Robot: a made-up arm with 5 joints.
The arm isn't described. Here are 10 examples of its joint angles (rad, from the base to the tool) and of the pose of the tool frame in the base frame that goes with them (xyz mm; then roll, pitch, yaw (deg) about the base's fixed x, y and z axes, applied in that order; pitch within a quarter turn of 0, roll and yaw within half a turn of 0).
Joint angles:
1: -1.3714 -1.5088 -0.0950 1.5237 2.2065
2: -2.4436 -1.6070 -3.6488 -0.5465 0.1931
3: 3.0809 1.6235 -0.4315 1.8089 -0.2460
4: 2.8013 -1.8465 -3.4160 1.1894 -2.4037
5: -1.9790 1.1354 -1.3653 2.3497 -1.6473
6: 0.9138 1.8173 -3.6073 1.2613 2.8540
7: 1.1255 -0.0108 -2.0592 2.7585 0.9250
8: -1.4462 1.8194 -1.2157 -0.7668 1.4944
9: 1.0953 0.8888 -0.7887 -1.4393 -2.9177
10: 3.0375 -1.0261 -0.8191 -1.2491 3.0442
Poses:
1: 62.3 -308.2 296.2 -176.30 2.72 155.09
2: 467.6 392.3 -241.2 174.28 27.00 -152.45
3: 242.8 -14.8 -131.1 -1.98 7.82 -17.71
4: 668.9 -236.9 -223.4 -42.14 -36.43 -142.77
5: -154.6 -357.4 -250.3 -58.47 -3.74 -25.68
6: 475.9 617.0 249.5 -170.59 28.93 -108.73
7: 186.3 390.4 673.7 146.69 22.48 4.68
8: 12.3 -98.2 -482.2 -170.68 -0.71 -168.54
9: 166.4 323.1 -195.4 136.73 71.62 -162.02
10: -218.1 22.8 650.8 -0.26 2.70 168.45
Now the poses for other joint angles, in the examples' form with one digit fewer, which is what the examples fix.
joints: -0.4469 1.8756 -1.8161 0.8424 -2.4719
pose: 260 -125 -550 -141.9 -38.0 102.5
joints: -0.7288 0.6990 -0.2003 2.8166 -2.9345
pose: 11 -10 -101 2.1 9.7 -29.7
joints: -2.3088 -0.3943 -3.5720 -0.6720 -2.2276
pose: 386 424 626 -84.6 -37.5 -45.6
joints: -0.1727 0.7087 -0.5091 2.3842 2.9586
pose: 129 -22 -168 6.5 -31.4 -22.2
